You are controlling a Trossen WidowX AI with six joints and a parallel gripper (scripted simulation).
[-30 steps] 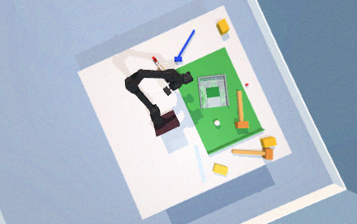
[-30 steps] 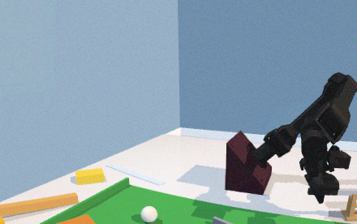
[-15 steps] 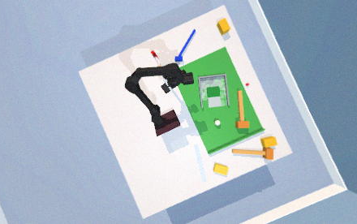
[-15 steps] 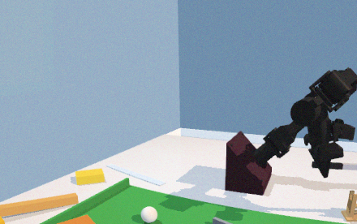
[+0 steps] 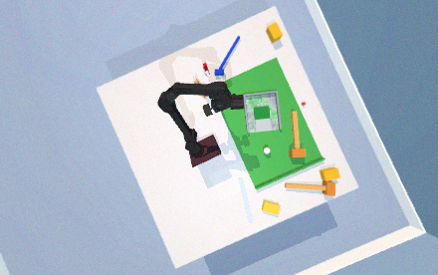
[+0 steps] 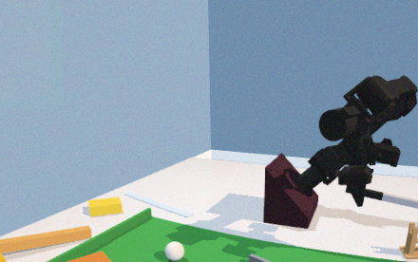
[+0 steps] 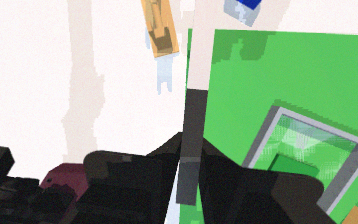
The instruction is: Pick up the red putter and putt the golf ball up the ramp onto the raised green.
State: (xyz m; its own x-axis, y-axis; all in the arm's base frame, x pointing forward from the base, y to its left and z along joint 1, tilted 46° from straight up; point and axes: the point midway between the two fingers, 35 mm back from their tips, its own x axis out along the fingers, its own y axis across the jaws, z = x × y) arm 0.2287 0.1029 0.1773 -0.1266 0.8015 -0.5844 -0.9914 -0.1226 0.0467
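The red putter lies 120 mm to the left of my gripper tip, 10 mm behind it and 10 mm above it. The rest, counted from my gripper tip: white golf ball (340 mm to the right, 210 mm ahead, 100 mm below); then blue putter (310 mm to the left, 150 mm ahead, 110 mm below); then wooden rack (170 mm to the left, 90 mm below, 80 mm behind).
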